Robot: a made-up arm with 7 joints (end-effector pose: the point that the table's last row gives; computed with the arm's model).
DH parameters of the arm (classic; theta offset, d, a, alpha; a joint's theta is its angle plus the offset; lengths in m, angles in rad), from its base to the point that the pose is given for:
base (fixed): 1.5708 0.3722 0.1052 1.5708
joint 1: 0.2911 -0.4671 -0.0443 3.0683
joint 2: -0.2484 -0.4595 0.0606 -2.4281
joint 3: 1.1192 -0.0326 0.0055 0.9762
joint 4: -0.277 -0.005 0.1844 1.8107
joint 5: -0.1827 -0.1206 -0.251 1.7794
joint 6: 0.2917 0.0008 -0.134 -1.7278
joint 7: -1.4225 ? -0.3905 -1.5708
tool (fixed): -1.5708 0.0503 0 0
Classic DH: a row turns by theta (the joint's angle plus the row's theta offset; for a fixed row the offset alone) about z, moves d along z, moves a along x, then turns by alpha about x.
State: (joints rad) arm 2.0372 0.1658 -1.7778 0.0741 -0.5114 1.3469 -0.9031
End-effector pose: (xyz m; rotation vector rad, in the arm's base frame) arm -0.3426 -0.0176 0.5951 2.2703 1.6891 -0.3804
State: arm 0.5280 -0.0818 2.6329 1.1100 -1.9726 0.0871 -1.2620
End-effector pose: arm 0.1079 0.4724 0.5555 0.6556 1.0372 -1.7512
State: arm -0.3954 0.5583 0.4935 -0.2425 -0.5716 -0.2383 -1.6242
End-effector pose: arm 0.4502 0.0769 0.5880 -0.3859 -2.0588 2.1175
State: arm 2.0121 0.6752 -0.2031 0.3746 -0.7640 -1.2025 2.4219
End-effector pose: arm -0.2910 0.6682 0.5167 0.6901 -0.3543 -1.8064
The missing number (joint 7, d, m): -0.3669
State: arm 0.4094 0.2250 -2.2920 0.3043 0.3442 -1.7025 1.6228
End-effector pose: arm -0.0759 -0.3566 0.8753 1.1715 2.3950 -1.0887
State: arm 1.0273 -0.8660 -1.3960 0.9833 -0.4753 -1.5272 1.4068
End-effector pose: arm -0.5690 0.4115 0.3244 -0.1710 -0.3156 -1.3459
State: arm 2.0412 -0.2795 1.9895 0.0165 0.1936 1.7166 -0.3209
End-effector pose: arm 0.1245 0.2060 -0.0564 1.2653 -1.2239 -0.1035
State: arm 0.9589 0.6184 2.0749 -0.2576 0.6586 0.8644 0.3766
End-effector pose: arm 0.4797 0.0538 0.1069 0.3997 -0.6148 1.8129
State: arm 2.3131 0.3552 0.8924 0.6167 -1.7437 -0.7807 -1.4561
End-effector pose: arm 0.5388 0.3776 0.4929 0.8446 0.0060 -2.6983
